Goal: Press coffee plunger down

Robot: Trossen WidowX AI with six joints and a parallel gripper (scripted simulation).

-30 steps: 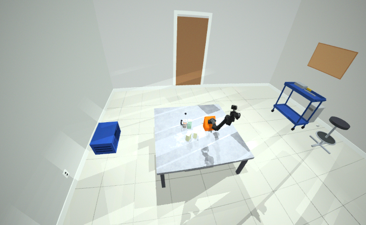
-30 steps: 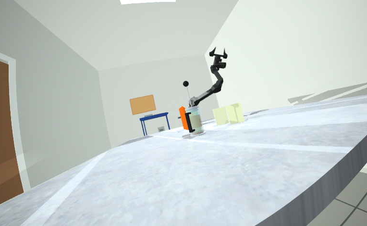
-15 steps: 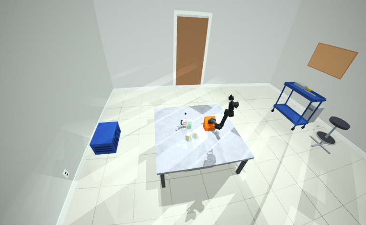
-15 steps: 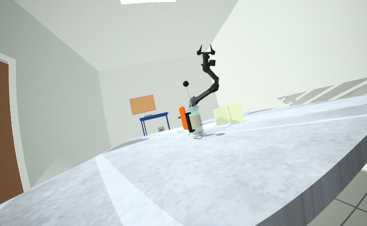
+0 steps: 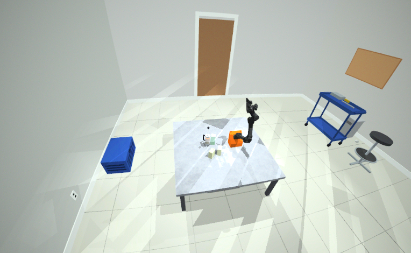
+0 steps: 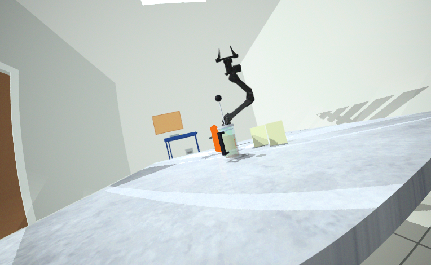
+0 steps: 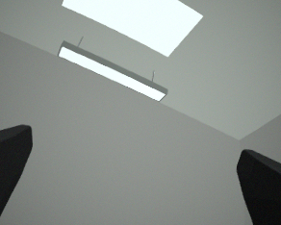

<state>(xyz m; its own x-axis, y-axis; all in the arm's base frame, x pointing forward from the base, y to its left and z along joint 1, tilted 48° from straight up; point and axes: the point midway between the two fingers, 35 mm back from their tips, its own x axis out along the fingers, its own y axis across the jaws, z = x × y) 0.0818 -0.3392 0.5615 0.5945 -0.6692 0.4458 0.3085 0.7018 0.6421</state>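
The glass coffee press lies 660 mm below my gripper tip, 340 mm ahead of it and 240 mm to the right of it. The rest, counted from my gripper tip: pale green bottle (720 mm below, 260 mm ahead, 220 mm to the right).
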